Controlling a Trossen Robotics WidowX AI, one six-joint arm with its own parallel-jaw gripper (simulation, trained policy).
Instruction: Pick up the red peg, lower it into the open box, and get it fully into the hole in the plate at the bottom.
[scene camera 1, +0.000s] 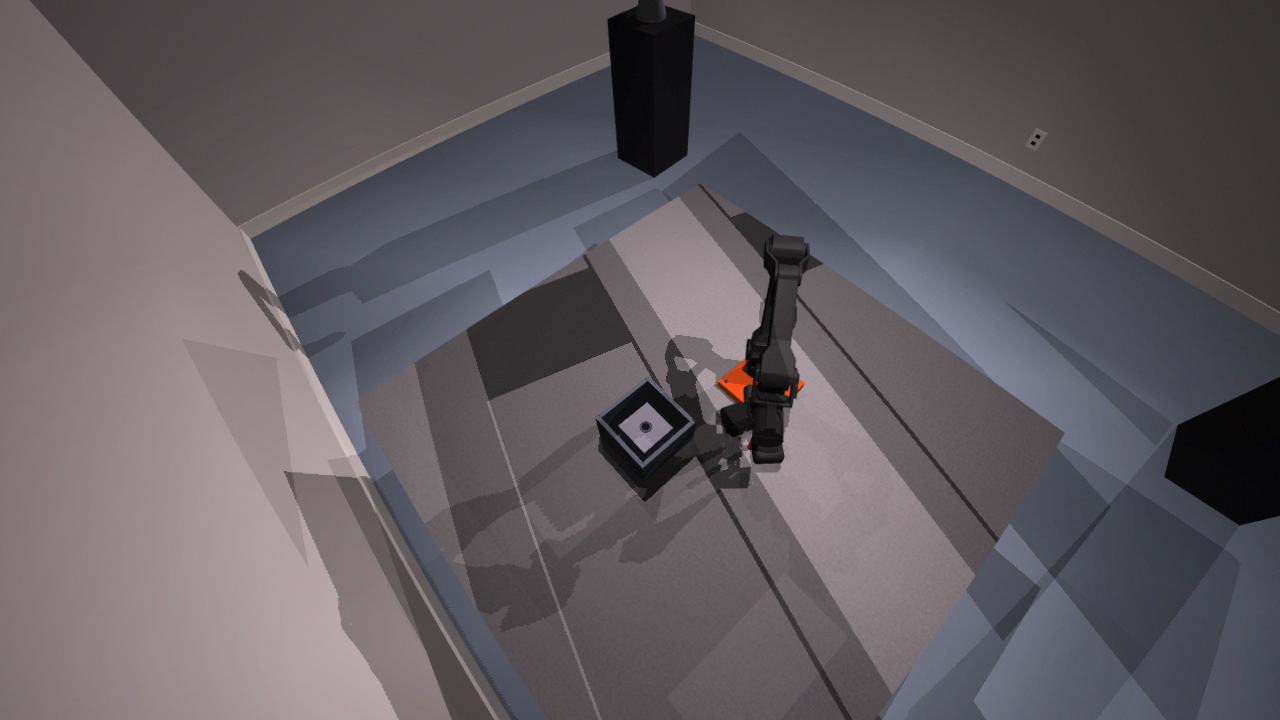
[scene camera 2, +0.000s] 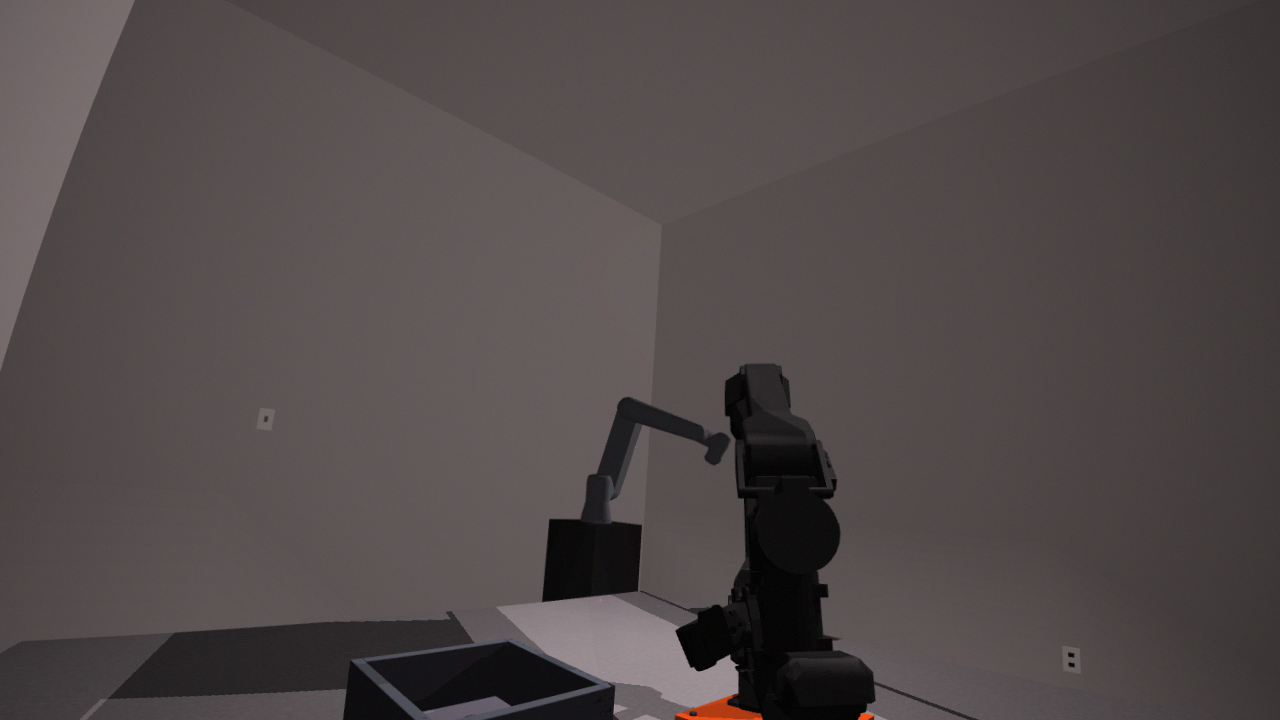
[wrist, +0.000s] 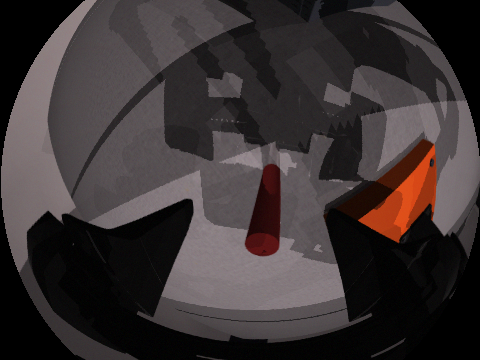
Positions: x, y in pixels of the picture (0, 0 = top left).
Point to the gripper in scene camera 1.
758, 441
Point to the gripper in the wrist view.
263, 211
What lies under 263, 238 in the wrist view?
A red peg.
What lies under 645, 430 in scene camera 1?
A pale plate.
